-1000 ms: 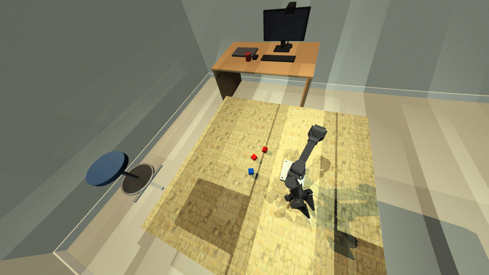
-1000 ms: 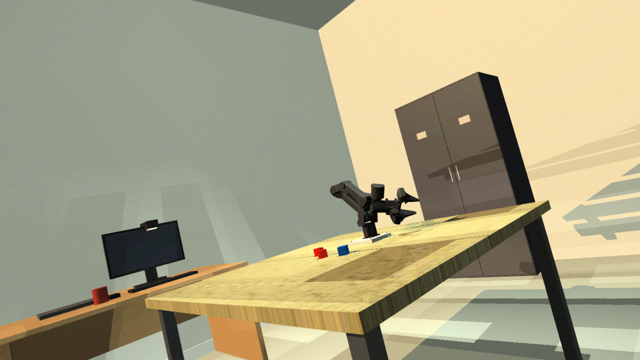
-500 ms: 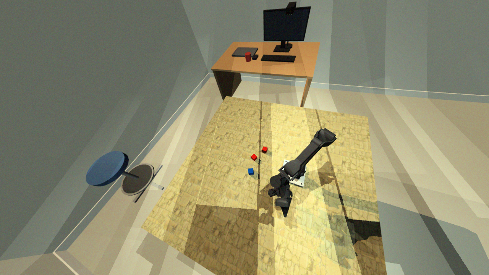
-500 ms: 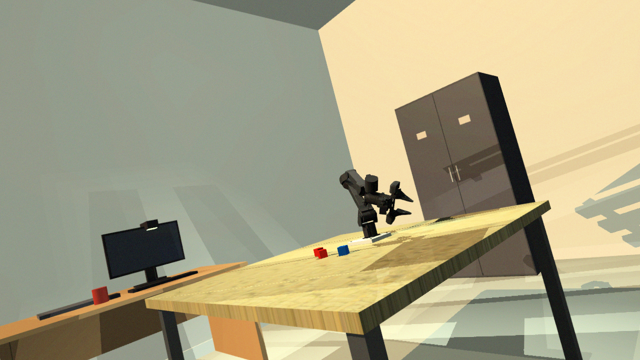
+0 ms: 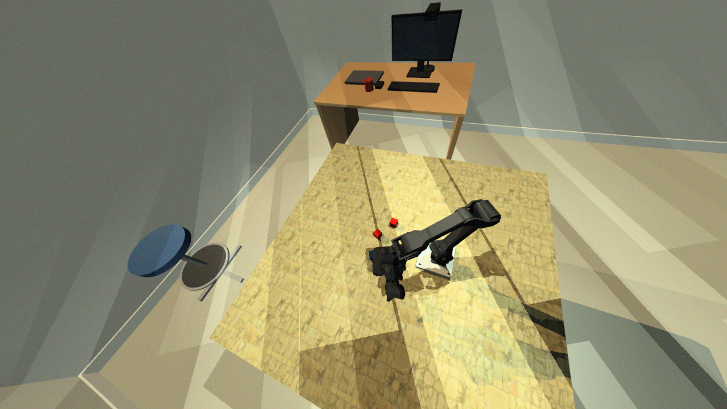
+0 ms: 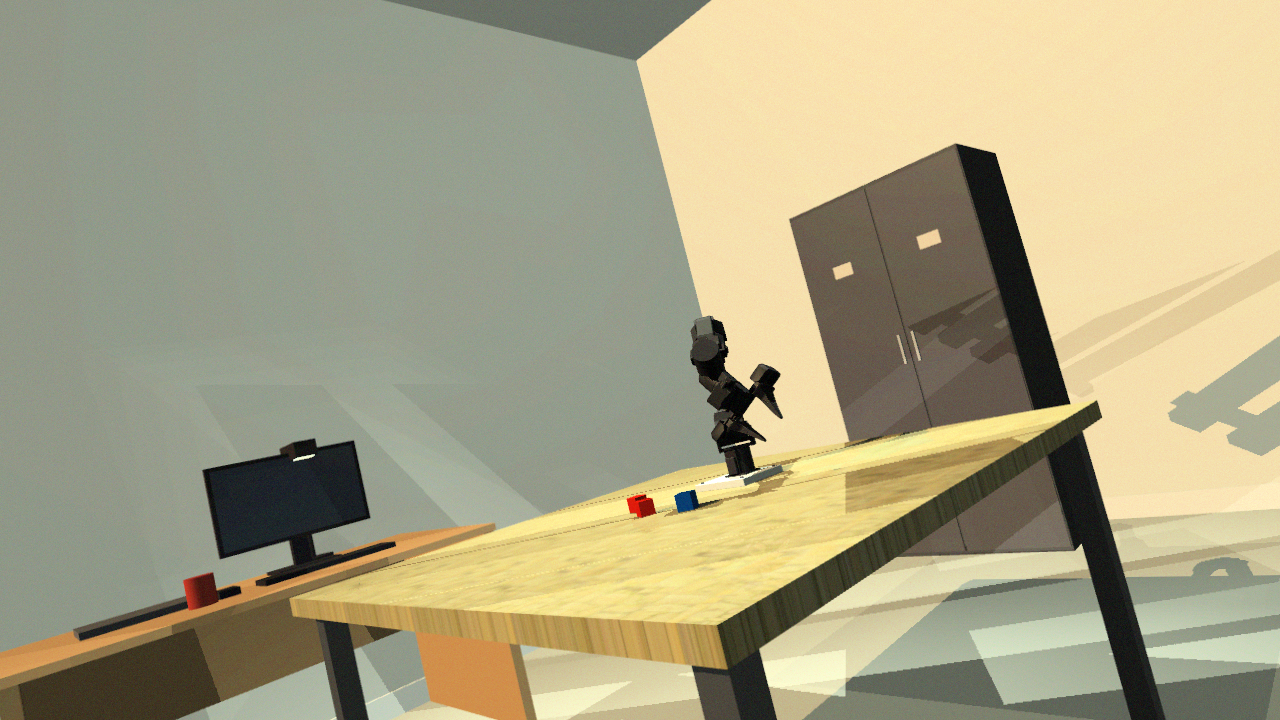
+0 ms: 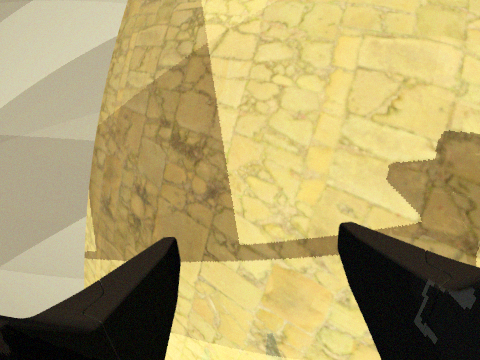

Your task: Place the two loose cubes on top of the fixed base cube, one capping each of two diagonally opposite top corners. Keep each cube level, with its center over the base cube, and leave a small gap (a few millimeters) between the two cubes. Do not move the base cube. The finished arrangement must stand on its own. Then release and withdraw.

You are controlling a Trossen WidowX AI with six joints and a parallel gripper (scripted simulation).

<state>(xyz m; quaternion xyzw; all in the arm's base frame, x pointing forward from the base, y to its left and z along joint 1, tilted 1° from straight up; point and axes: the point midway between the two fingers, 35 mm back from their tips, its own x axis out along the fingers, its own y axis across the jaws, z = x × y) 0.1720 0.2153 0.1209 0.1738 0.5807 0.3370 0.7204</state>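
Right now the blue cube is 12 cm ahead of my gripper tip, 17 cm to the right of it and 10 cm below it.
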